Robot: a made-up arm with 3 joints.
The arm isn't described. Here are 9 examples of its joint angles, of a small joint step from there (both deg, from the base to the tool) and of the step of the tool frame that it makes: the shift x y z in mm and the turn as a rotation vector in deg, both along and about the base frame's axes.
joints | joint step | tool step
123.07 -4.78 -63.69 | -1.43 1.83 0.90 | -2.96 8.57 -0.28 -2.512 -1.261 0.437
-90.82 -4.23 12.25 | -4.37 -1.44 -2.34 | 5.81 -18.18 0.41 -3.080 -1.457 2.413
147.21 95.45 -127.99 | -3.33 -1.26 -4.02 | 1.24 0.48 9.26 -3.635 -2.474 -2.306
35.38 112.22 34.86 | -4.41 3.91 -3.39 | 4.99 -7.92 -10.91 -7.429 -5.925 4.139
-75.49 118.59 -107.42 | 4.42 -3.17 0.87 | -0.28 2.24 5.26 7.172 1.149 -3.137
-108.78 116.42 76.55 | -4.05 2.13 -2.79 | 4.86 -5.87 13.15 -7.763 0.766 1.276
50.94 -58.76 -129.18 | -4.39 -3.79 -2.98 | -2.70 8.73 -13.01 -3.545 0.976 -1.107
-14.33 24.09 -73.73 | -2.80 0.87 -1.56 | 4.24 -8.37 -6.16 -3.007 -2.563 1.839
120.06 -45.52 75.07 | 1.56 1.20 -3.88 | -3.47 -6.60 0.24 -2.677 2.461 -1.349
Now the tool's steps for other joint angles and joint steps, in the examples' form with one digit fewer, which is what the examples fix.
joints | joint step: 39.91 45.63 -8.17 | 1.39 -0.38 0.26
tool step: 0.7 -0.2 5.3 1.57 0.91 -0.29
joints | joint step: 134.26 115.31 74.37 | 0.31 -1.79 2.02
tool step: 1.7 -4.4 2.6 2.79 1.88 1.45
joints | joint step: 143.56 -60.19 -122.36 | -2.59 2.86 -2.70
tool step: 0.0 14.5 7.6 -7.26 0.54 0.70
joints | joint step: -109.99 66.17 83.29 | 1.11 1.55 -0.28
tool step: -0.8 2.3 0.1 -0.44 0.65 0.62
